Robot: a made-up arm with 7 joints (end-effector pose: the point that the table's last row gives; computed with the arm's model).
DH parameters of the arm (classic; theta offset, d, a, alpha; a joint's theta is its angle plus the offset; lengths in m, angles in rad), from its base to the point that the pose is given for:
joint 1: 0 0.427 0 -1.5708
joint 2: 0 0 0 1.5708
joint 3: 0 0.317 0.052 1.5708
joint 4: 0 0 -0.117 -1.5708
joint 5: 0 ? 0 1.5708
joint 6: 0 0 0.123 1.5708
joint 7: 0 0 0 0
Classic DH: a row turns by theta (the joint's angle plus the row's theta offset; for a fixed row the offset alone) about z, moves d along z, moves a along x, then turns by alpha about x.
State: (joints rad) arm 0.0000 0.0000 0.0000 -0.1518 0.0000 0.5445 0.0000
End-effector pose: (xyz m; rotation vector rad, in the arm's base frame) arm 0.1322 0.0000 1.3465 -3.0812 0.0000 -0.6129
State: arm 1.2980 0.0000 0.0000 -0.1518 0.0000 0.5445 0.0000
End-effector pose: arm 0.0356 0.1274 1.3465 -2.2860 -1.7342 -0.4547
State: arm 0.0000 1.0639 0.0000 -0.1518 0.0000 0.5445 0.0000
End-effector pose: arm 0.8681 0.0000 0.7578 -2.9663 0.0000 1.0346
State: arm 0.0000 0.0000 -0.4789 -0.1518 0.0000 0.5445 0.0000
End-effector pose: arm 0.1174 -0.0609 1.3465 2.9082 -0.7100 0.5785
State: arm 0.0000 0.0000 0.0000 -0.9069 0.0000 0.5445 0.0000
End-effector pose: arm 0.5234 0.0000 1.1278 -3.0902 0.0000 0.5661
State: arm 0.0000 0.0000 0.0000 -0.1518 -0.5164 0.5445 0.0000
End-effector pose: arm 0.1187 -0.0519 1.3486 2.8244 -0.7149 0.5618
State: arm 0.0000 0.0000 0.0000 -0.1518 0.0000 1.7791 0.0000
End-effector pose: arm 0.0117 0.0000 1.4222 -2.1578 0.0000 -2.2833
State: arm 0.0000 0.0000 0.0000 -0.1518 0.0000 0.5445 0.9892
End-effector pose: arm 0.1322 0.0000 1.3465 -2.5629 1.3822 -0.5098
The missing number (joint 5, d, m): 0.544
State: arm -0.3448 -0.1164 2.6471 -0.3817 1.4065 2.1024 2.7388
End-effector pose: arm -0.1768 0.2098 1.3735 1.6193 0.2007 -2.2585
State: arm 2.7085 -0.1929 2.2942 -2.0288 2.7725 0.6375 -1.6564
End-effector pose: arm 0.2661 -0.6735 0.5607 -0.4600 -0.5360 -2.5621
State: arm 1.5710 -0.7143 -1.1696 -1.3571 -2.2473 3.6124 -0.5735
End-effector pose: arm 0.4443 -0.0938 0.9647 0.1010 1.2793 1.3215
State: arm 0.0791 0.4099 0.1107 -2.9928 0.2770 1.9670 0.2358
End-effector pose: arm 0.1588 0.0340 0.0200 2.2468 -0.3936 -1.9839
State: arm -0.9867 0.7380 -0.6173 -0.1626 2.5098 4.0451 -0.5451
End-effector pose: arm 0.2331 -0.4921 0.9741 -0.5735 -1.8927 2.3156
